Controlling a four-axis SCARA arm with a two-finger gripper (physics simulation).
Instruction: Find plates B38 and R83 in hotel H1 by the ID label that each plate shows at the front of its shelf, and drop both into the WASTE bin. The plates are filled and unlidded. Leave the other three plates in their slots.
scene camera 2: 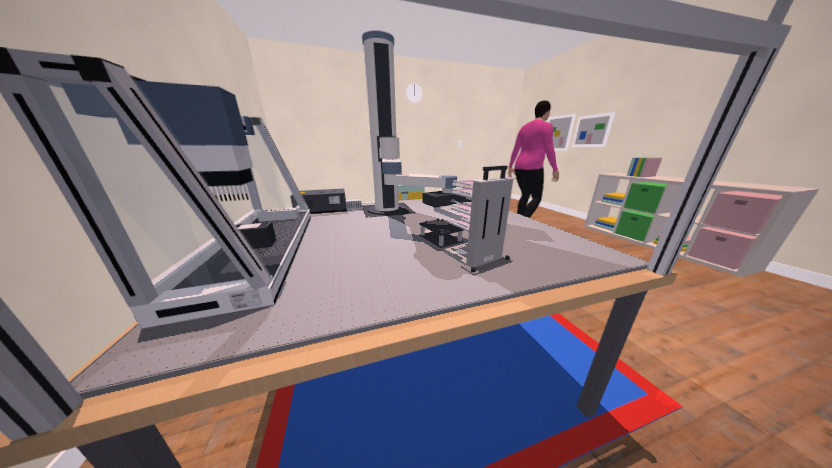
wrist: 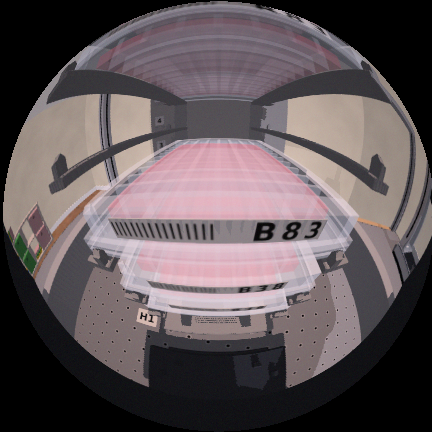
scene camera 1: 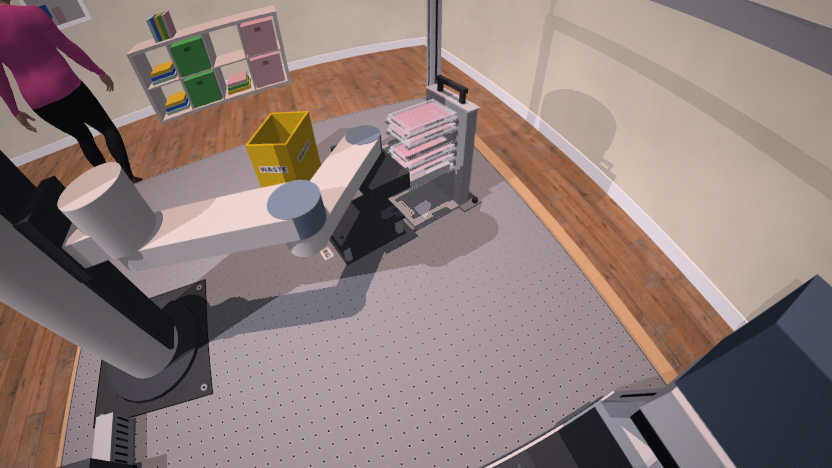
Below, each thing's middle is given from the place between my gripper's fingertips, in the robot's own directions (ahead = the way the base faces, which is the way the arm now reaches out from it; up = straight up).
I see my gripper 530 mm to the right of the grey frame post [scene camera 2: 761,58], 260 mm short of it and 120 mm below it.
